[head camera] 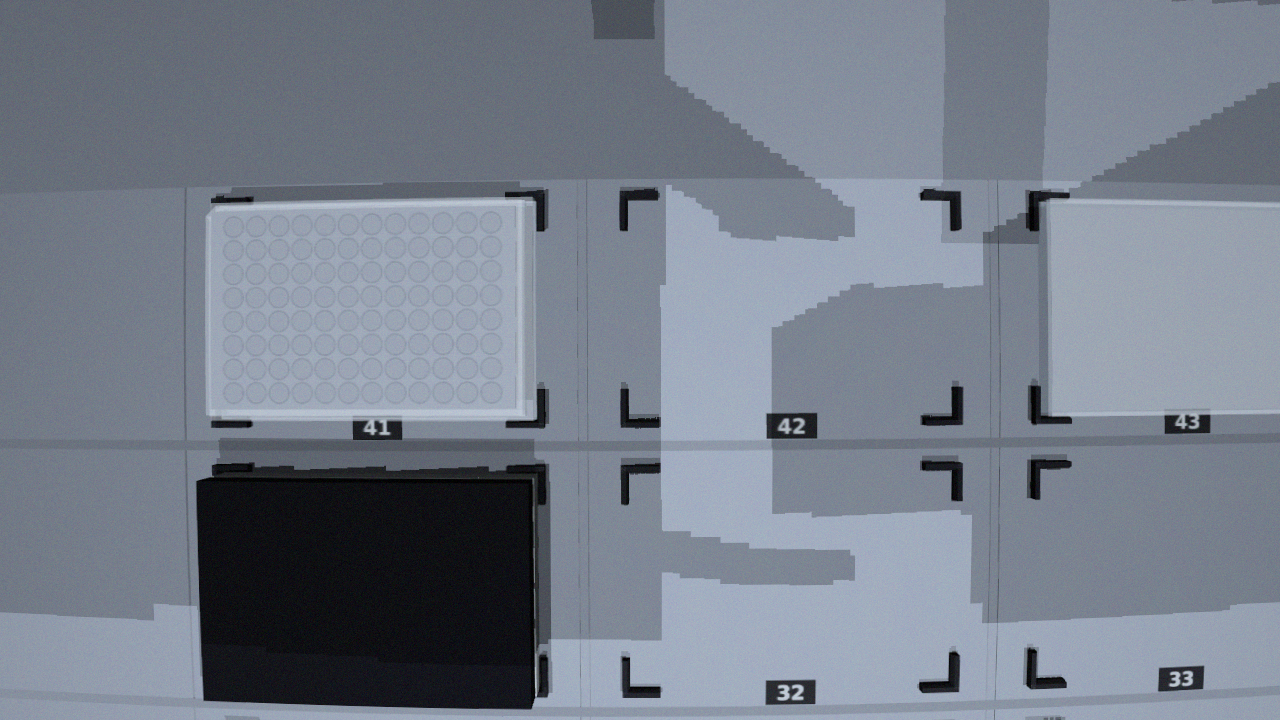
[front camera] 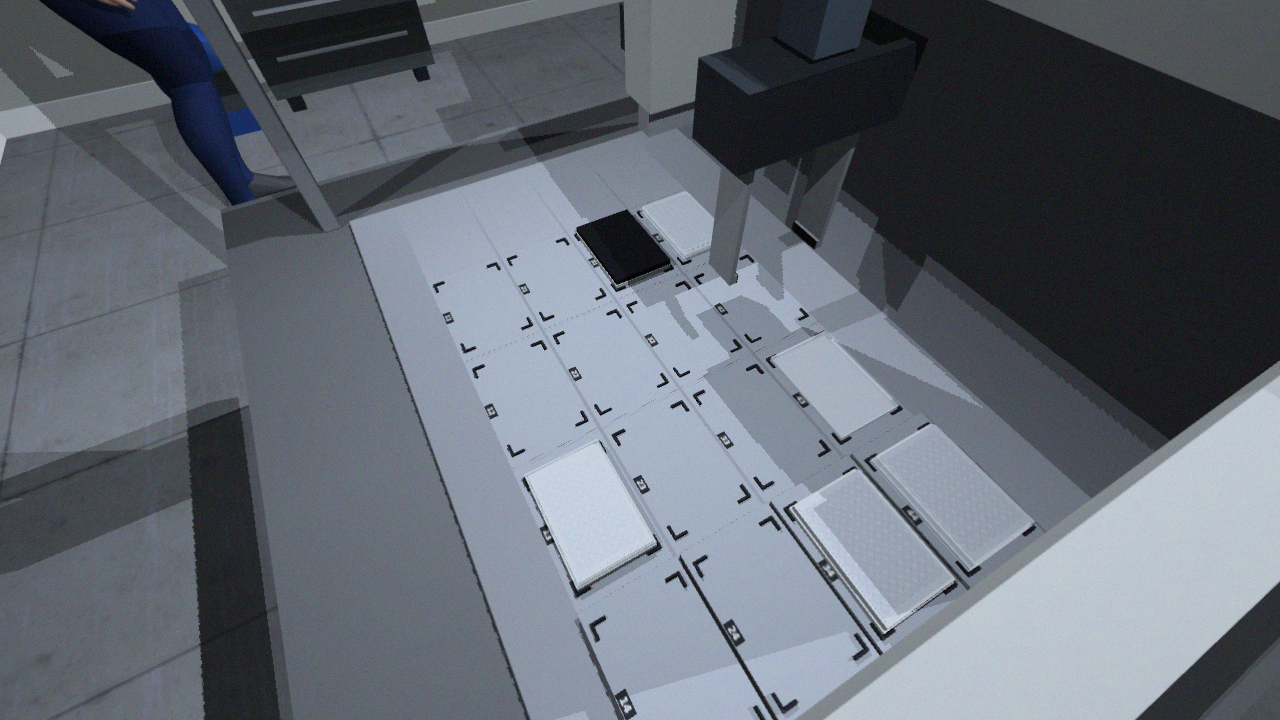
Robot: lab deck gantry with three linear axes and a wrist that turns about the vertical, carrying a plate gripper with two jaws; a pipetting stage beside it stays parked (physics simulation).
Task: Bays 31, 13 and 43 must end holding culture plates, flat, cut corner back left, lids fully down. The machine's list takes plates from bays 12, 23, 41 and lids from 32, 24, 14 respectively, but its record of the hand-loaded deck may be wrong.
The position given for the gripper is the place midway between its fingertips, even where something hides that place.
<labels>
The gripper shows in the front camera view [765,254]; in the head camera view it is out of frame. A patterned pale piece shows in the front camera view [889,571]; in the head camera view it is out of frame. A black lid shows in the head camera view and in the front camera view. One and the same spot on the black lid: [front camera: 622,246] is [head camera: 379,603].
</labels>
